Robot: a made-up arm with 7 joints.
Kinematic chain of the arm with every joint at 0, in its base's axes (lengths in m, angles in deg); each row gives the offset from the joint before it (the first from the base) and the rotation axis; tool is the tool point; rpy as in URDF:
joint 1: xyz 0 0 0 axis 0.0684 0.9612 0.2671
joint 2: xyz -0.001 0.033 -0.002 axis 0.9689 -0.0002 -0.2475
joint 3: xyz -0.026 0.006 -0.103 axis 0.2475 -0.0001 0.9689
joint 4: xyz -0.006 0 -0.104 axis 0.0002 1 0
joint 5: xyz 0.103 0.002 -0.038 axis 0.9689 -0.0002 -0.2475
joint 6: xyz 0.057 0 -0.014 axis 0.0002 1 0
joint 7: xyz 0.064 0 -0.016 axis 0.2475 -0.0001 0.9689
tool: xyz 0 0 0 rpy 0 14.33 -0.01
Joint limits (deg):
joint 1: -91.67..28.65
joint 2: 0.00..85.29
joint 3: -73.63..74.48
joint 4: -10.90..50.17
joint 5: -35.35..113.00
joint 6: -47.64..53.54
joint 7: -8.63..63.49
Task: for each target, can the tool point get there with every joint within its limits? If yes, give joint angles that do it. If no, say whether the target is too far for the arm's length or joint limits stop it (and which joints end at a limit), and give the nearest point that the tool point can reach.
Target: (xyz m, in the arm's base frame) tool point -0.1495 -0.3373 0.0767
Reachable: no: joint limits stop it (at a limit: joint 1, joint 2, joint 4) | nearest point 0.0843 -0.2230 -0.0041 | short by 0.273 m
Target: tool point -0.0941 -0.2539 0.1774
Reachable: no: joint limits stop it (at a limit: joint 1, joint 2, joint 4) | nearest point 0.1069 -0.1978 0.0658 | short by 0.237 m
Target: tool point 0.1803 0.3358 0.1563
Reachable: yes | joints -45.17 75.53 34.37 23.16 90.68 30.53 7.56
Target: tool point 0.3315 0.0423 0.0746
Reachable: yes | joints -78.92 61.28 -42.19 7.56 -23.92 -28.97 30.23
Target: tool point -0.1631 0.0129 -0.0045
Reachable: no: joint limits stop it (at a limit: joint 1, joint 3, joint 4, joint 6) | nearest point -0.1551 0.0262 -0.2154 | short by 0.211 m
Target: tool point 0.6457 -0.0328 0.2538
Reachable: no: too far | nearest point 0.4166 0.0066 0.1080 | short by 0.274 m
